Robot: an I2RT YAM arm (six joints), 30 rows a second.
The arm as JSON. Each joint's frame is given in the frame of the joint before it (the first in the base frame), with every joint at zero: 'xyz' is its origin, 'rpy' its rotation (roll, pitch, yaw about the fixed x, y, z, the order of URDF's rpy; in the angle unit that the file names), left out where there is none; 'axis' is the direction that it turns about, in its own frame. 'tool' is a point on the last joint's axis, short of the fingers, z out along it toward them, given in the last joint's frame.
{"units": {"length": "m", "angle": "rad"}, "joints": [
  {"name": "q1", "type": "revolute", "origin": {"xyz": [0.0, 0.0, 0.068]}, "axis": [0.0, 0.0, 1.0]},
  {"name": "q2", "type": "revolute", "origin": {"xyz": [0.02, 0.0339, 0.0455]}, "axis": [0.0, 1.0, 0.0]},
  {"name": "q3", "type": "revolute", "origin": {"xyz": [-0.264, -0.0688, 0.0]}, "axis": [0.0, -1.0, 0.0]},
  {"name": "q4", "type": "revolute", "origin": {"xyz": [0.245, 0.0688, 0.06]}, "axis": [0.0, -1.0, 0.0]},
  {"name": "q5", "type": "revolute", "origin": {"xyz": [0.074, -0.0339, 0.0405]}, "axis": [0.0, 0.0, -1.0]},
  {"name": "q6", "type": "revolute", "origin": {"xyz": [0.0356, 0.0, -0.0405]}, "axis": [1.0, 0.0, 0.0]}
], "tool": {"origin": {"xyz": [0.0, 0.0, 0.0], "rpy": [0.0, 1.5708, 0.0]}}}
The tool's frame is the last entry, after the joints.
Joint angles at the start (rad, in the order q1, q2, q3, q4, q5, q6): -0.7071, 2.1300, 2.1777, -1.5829, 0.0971, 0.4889
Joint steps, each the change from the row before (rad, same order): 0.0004, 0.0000, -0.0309, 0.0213, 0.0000, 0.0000; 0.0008, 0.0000, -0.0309, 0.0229, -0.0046, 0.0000; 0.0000, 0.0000, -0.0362, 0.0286, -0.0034, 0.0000; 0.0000, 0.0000, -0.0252, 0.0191, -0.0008, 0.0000; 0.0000, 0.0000, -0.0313, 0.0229, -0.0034, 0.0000; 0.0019, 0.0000, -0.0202, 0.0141, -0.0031, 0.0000; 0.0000, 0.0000, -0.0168, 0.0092, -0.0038, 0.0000; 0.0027, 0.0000, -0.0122, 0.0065, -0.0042, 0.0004; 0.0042, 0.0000, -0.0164, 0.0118, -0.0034, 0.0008; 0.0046, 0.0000, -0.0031, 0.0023, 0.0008, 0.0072; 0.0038, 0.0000, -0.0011, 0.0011, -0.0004, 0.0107
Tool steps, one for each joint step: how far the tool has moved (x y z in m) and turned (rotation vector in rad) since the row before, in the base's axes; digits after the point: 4 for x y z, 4 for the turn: 0.0009, -0.0006, -0.0075, 0.0062, 0.0073, 0.0004; 0.0011, -0.0003, -0.0076, 0.0087, 0.0031, 0.0009; 0.0009, -0.0006, -0.0090, 0.0075, 0.0036, 0.0000; 0.0004, -0.0003, -0.0063, 0.0046, 0.0041, 0.0000; 0.0003, -0.0001, -0.0078, 0.0080, 0.0042, 0.0000; 0.0005, 0.0007, -0.0051, 0.0063, 0.0026, 0.0019; -0.0002, 0.0004, -0.0042, 0.0078, 0.0033, -0.0001; 0.0006, 0.0012, -0.0031, 0.0069, 0.0016, 0.0022; 0.0010, 0.0015, -0.0041, 0.0055, 0.0013, 0.0033; 0.0012, 0.0014, -0.0008, -0.0006, 0.0009, -0.0026; 0.0010, 0.0012, -0.0003, -0.0004, -0.0006, -0.0069
